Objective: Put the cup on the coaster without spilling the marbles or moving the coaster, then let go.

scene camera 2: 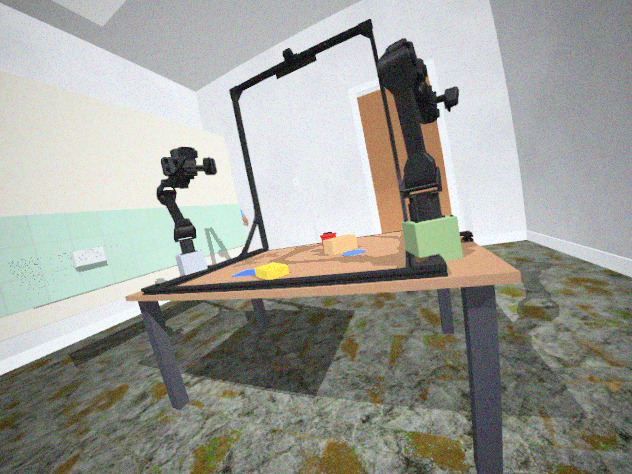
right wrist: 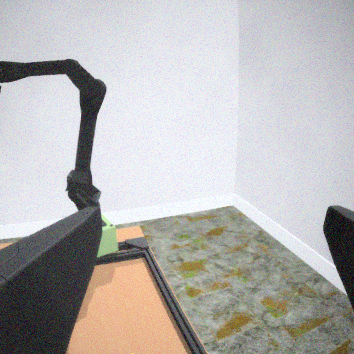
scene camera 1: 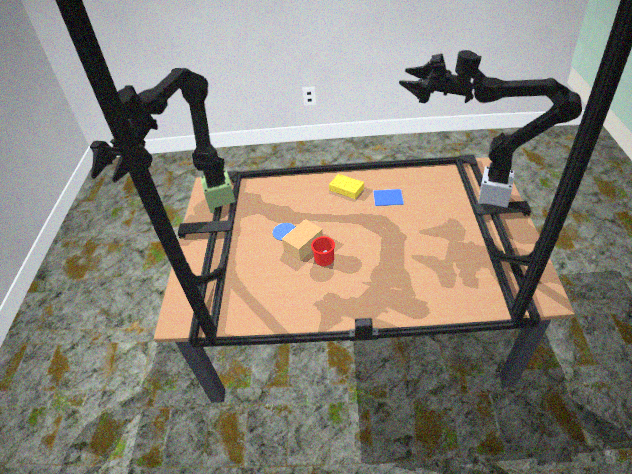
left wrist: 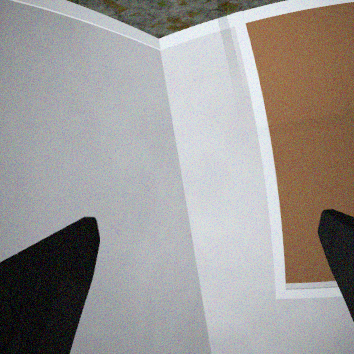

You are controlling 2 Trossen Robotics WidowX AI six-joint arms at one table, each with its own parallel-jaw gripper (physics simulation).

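Frame: origin at the left arm's base, x left, y back, z up, level; metres.
Seen in the pictures: left gripper, between the fingertips: (scene camera 1: 102,179) (left wrist: 212,226); right gripper, between the fingertips: (scene camera 2: 197,158) (right wrist: 217,219) (scene camera 1: 402,76); left arm's base, origin of its link: (scene camera 2: 427,219) (scene camera 1: 215,180); right arm's base, origin of its link: (scene camera 2: 189,253) (scene camera 1: 498,177).
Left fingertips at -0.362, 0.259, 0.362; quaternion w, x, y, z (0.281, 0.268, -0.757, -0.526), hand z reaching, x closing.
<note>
Pixels of each thing's top centre, then the offset from my left fingertips to it, as dx, dy, dz. "spot": a spot on its surface instead.
- red cup, centre of its top: (scene camera 1: 323,244) (scene camera 2: 328,234) -0.059, -0.525, -0.393
- flat round blue coaster, centre of its top: (scene camera 1: 284,231) (scene camera 2: 353,252) +0.111, -0.439, -0.458
- tan block, centre of its top: (scene camera 1: 302,233) (scene camera 2: 338,237) +0.025, -0.482, -0.405
- yellow block, centre of its top: (scene camera 2: 270,266) (scene camera 1: 346,183) +0.237, -0.714, -0.431
- flat blue square, a spot on its surface: (scene camera 1: 388,197) (scene camera 2: 249,271) spot: +0.130, -0.835, -0.457
A red cup (scene camera 1: 323,259) (scene camera 2: 327,235) stands upright on the table, with small pale marbles faintly visible inside in scene camera 1. A flat round blue coaster (scene camera 1: 281,232) (scene camera 2: 353,253) lies to the left of the cup in scene camera 1, partly hidden there by a tan block. My left gripper (scene camera 1: 105,177) (scene camera 2: 451,99) (left wrist: 212,226) is open and empty, up beyond the table's left side in scene camera 1, far from the cup. My right gripper (scene camera 1: 403,76) (scene camera 2: 209,166) (right wrist: 217,219) is open and empty, raised high and far from the cup.
The tan block (scene camera 1: 301,239) (scene camera 2: 341,244) stands between the cup and the coaster, close to both. A yellow block (scene camera 1: 347,186) (scene camera 2: 272,270) and a flat blue square (scene camera 1: 388,197) (scene camera 2: 244,273) lie near the table's back edge in scene camera 1. A black frame (scene camera 1: 285,337) borders the table.
</note>
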